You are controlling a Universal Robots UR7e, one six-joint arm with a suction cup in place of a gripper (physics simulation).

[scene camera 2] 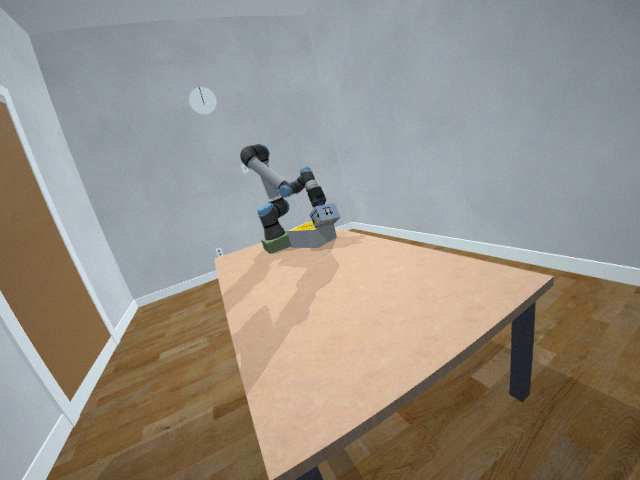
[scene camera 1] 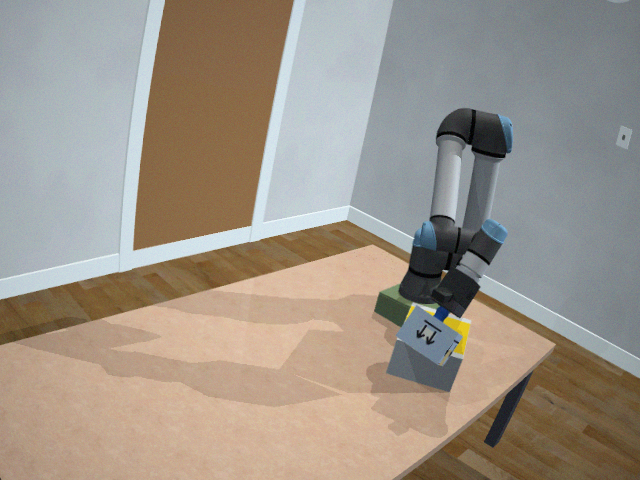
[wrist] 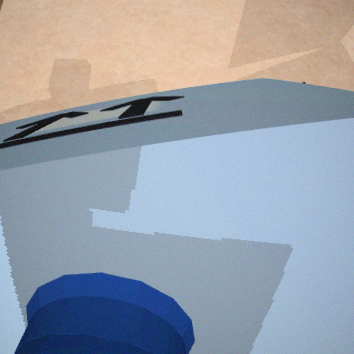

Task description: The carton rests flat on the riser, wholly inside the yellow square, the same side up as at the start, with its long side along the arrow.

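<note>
The blue-grey carton (scene camera 1: 419, 348) (scene camera 2: 330, 219) (wrist: 240, 185) is tilted over the grey riser (scene camera 1: 421, 367) (scene camera 2: 303, 239), with black arrows printed on one side face. My gripper, a blue suction cup (scene camera 1: 440, 313) (scene camera 2: 320, 204) (wrist: 107, 310), is on a plain face of the carton and holds it. The yellow square (scene camera 1: 463, 328) (scene camera 2: 302, 226) on the riser's top shows partly beside and behind the carton. The carton covers much of it, and the arrow's direction cannot be made out. Whether the carton's lower edge touches the riser is unclear.
A green block (scene camera 1: 392, 305) (scene camera 2: 276, 243) sits under the arm's base, close beside the riser. The riser stands near one end of the table (scene camera 1: 206, 428) (scene camera 2: 413, 310). The arm's links rise behind the carton in scene camera 1.
</note>
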